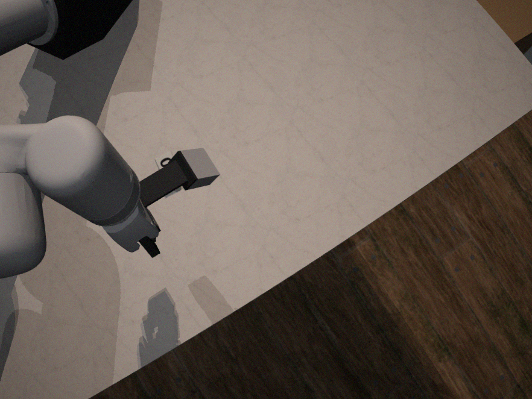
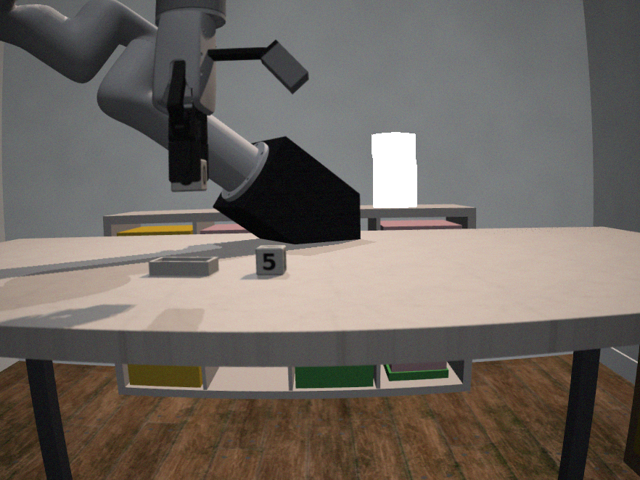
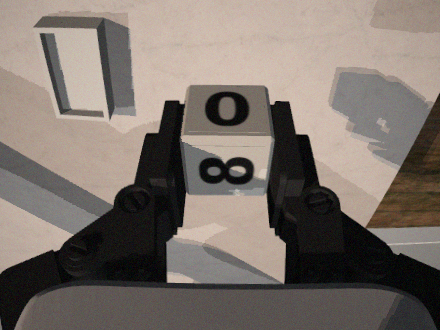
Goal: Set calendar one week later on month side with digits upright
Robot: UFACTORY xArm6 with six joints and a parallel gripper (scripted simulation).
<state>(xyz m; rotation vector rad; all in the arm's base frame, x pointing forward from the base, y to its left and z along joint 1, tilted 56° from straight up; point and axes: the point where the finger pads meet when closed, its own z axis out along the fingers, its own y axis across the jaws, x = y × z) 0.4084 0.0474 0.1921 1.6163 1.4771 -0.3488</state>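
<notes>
Now: the grey tray 12 cm below my hand, 11 cm behind it and 1 cm to the right of it. From my hand the other things lie so: white cube: 1 cm below.
</notes>
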